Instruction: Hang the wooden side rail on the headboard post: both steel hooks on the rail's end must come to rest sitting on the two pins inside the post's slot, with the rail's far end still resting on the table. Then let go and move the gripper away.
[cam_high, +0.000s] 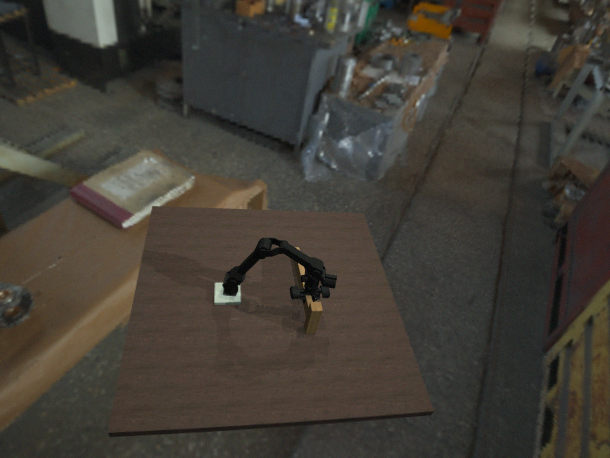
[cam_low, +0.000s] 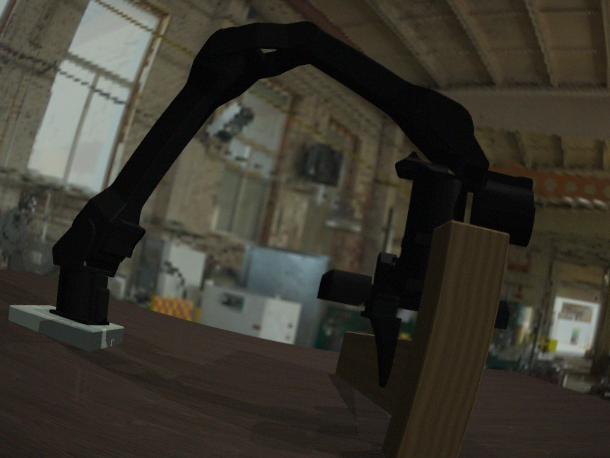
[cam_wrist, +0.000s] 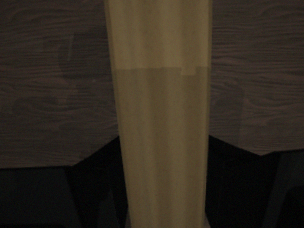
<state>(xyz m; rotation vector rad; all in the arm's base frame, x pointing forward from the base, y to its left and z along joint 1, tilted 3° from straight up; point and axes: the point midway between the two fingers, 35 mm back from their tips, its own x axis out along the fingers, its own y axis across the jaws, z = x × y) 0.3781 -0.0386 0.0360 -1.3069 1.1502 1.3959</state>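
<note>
The wooden headboard post is 120 mm to the right of my gripper tip, 40 mm above it and 20 mm ahead of it.
</note>
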